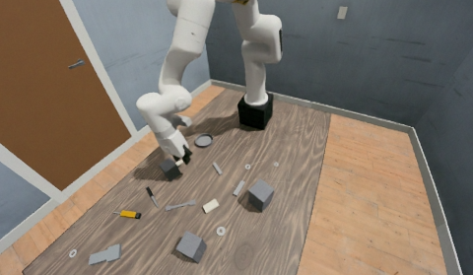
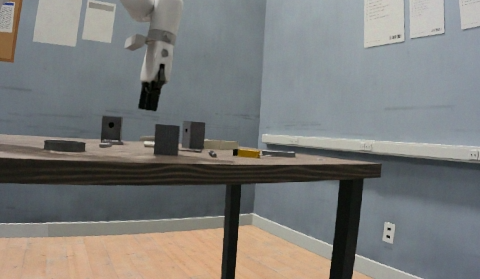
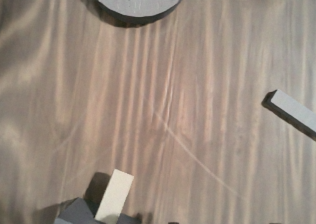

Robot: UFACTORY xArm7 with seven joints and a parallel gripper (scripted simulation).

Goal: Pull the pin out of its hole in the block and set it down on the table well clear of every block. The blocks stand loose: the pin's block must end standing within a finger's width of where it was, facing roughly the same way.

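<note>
Now: hand 1 cm past the cream pin, 6 cm to the left of it and 9 cm above it. From my hand the other things lie so: grey block 2 cm ahead, 7 cm to the right, 9 cm below; then wrench 13 cm ahead, 5 cm to the left, 12 cm below; then short bar 8 cm behind, 11 cm to the left, 12 cm below.
</note>
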